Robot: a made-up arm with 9 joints.
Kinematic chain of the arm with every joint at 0, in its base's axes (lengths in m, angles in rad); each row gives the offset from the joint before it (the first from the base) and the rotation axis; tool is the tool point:
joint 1: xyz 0 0 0.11 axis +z
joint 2: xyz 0.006 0 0.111 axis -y
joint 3: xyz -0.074 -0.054 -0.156 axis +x
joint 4: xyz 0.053 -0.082 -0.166 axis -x
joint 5: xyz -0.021 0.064 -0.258 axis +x
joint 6: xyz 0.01 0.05 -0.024 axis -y
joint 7: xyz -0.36 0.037 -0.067 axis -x
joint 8: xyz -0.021 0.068 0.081 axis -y
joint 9: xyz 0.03 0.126 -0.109 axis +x
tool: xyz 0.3 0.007 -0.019
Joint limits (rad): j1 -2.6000..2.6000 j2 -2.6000..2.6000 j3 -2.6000..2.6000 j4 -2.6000..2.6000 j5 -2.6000..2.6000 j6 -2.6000..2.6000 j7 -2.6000..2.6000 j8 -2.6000..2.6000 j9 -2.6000..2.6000
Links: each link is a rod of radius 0.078 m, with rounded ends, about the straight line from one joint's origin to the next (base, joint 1, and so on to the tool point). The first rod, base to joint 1, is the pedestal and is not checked.
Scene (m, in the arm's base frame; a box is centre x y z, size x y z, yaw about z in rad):
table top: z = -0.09
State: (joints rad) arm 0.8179 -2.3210 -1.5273 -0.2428 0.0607 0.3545 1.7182 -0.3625 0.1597
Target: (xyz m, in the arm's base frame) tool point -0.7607 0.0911 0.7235
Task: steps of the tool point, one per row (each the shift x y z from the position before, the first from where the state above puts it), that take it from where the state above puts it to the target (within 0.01 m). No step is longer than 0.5 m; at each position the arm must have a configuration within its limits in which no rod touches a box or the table.
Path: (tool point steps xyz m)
1: -0.3599 -0.1610 0.1515
2: -0.4291 0.0701 0.1133
3: -0.3419 0.3183 0.0552
4: -0.1042 0.4738 -0.0130

